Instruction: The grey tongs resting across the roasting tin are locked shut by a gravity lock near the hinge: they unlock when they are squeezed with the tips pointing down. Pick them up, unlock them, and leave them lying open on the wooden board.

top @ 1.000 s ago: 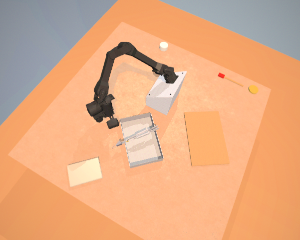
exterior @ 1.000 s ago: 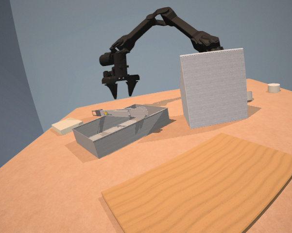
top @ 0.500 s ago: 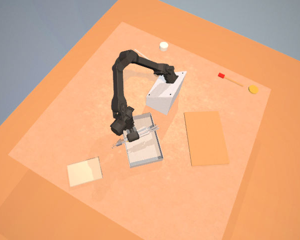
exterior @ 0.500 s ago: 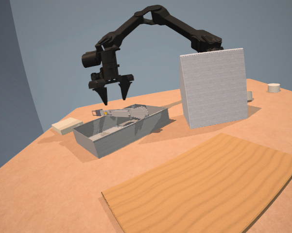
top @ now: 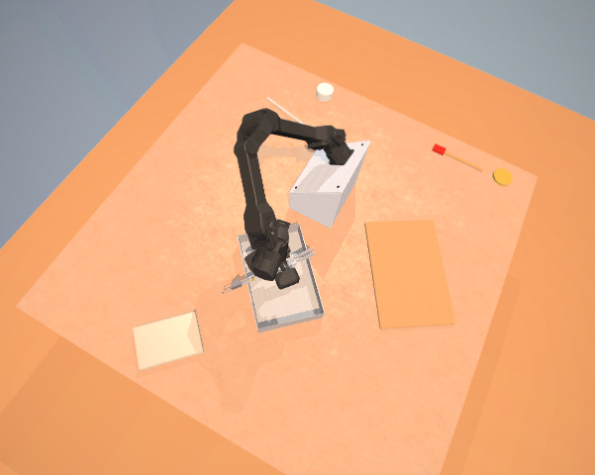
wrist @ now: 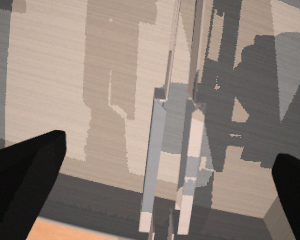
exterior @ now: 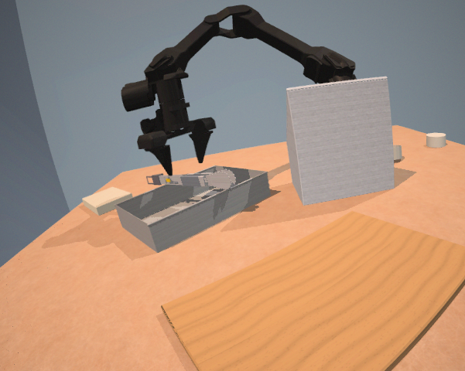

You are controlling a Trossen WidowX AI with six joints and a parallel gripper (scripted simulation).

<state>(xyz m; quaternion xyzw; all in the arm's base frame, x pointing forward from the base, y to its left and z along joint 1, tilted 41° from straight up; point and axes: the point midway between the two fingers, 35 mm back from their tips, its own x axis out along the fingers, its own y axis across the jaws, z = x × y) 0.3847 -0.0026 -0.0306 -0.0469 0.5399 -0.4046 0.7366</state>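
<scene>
Now: gripper tip 70 mm above the grey roasting tin and 10 mm to the right of it. From my gripper tip the other things lie so: yellow lock piece: 70 mm ahead, 40 mm to the right, 30 mm below; then wooden board: 340 mm to the left, 260 mm behind, 90 mm below; then cream pad: 340 mm ahead, 140 mm to the right, 90 mm below.
</scene>
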